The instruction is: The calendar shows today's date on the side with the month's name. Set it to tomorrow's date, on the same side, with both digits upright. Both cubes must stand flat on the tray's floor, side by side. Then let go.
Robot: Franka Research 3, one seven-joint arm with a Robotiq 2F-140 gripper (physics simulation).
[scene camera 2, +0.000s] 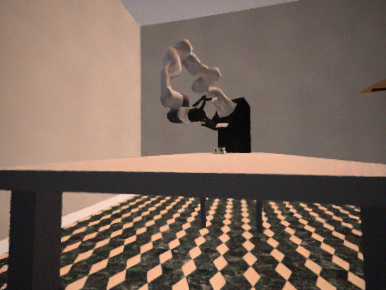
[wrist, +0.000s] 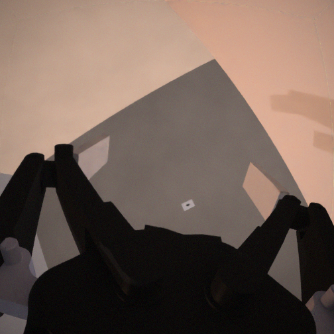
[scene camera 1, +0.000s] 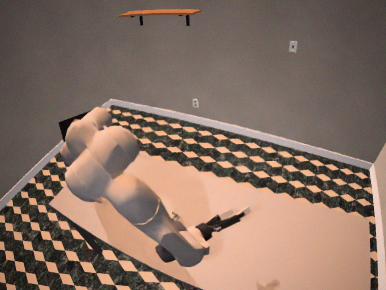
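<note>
The calendar [scene camera 2: 219, 150], a small light block shape with dark marks, stands on the table in the scene camera 2 view. Its digits, month name and separate cubes are too small to read or tell apart. In the scene camera 1 view a small, unclear shape [scene camera 1: 175, 216] shows beside the arm; I cannot tell what it is. My gripper [scene camera 1: 236, 213] [scene camera 2: 215, 112] [wrist: 178, 161] is open and empty, held well above the table with its fingers spread wide and pointing sideways. The calendar does not show in the wrist view.
The pale table [scene camera 1: 320, 240] [scene camera 2: 300, 165] stands on a patterned floor [scene camera 1: 280, 170]. A dark stand [scene camera 2: 240, 130] is behind the calendar in the scene camera 2 view. An orange shelf [scene camera 1: 160, 12] hangs on the wall. A wall plate [wrist: 188, 205] shows between the fingers, far beyond them.
</note>
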